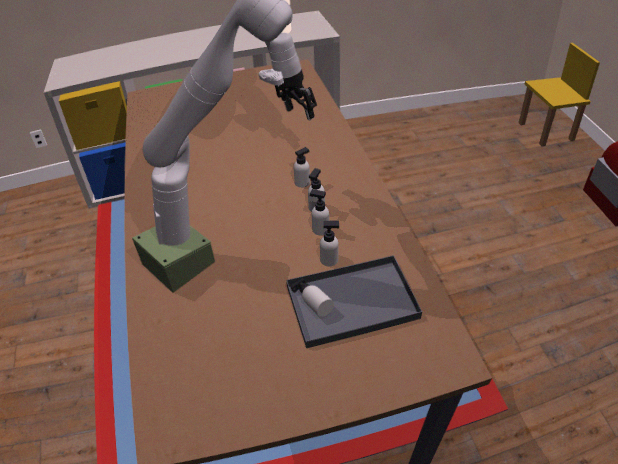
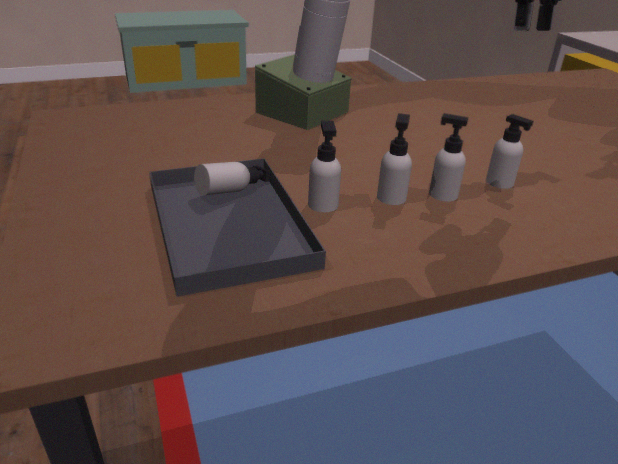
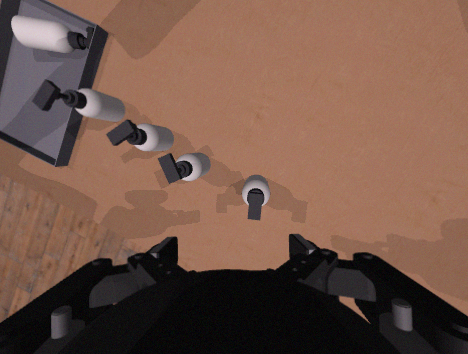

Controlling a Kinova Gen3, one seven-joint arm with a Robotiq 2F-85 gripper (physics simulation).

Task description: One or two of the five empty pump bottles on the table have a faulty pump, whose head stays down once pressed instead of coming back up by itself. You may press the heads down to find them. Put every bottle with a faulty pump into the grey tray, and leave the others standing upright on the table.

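Frame: origin at the arm's base, x ahead, y left, z up, level; metres.
Seen in the pictures: gripper, between the fingertips: [image 1: 300, 114] [image 2: 532, 30] [image 3: 233, 247]; arm's base, origin of its link: [image 1: 173, 234] [image 2: 313, 73].
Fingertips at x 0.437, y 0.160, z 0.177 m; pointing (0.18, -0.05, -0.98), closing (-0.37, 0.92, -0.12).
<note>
Pixels of each thing's top centre, then the offset from my fingertips to it. Level surfaces: height alone.
- white bottle, centre of its top: [image 2: 234, 156] [image 1: 311, 286] [image 3: 39, 26] 0.142 m back, 0.446 m right, 0.205 m down
- grey tray, centre of its top: [image 2: 227, 206] [image 1: 353, 295] [image 3: 31, 79] 0.047 m back, 0.489 m right, 0.239 m down
- farthest bottle, centre of its top: [image 3: 255, 203] [image 2: 517, 117] [image 1: 300, 151] 0.000 m ahead, 0.016 m left, 0.144 m down
- table, height of its surface: 0.269 m down
My gripper [image 1: 300, 112] [image 2: 534, 26] [image 3: 233, 247] is open and empty, high above the table beyond the far end of the bottle row. A white bottle [image 1: 318, 301] [image 2: 223, 177] [image 3: 40, 35] lies on its side in the grey tray [image 1: 355, 332] [image 2: 250, 274] [image 3: 89, 70], its black head close to the collar. Four bottles stand upright in a row. The one nearest the tray [image 1: 329, 250] [image 2: 324, 185] [image 3: 102, 106], the second [image 1: 320, 220] [image 2: 394, 177] [image 3: 156, 137] and the third [image 2: 447, 172] [image 3: 196, 166] have raised heads. The farthest bottle [image 1: 301, 172] [image 2: 505, 162] [image 3: 256, 184] has its head low, close to the collar.
The green arm base [image 1: 175, 260] [image 2: 305, 102] stands on the table [image 1: 225, 375] [image 2: 75, 300], across from the bottle row. A grey shelf unit [image 1: 195, 47] stands behind the table's far end. The standing bottles are close together, and the nearest stands just outside the tray's wall.
</note>
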